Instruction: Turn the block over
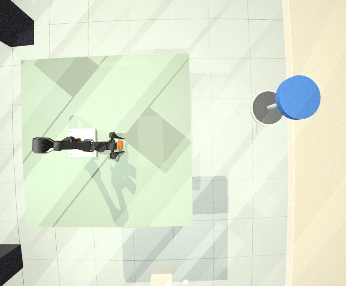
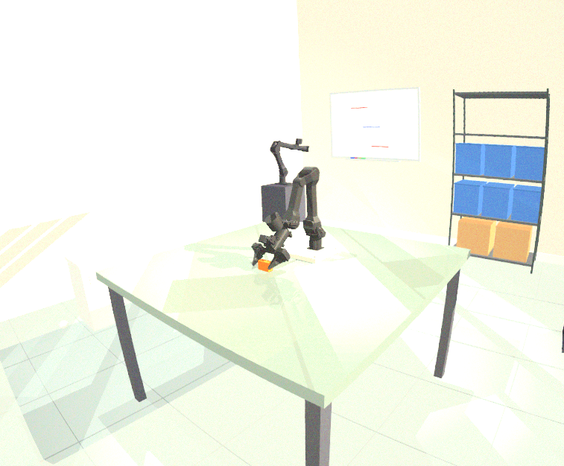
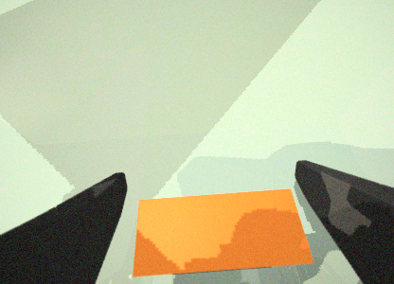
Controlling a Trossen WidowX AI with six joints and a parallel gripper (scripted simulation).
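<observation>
My gripper tip is 40 mm past the orange block.
</observation>
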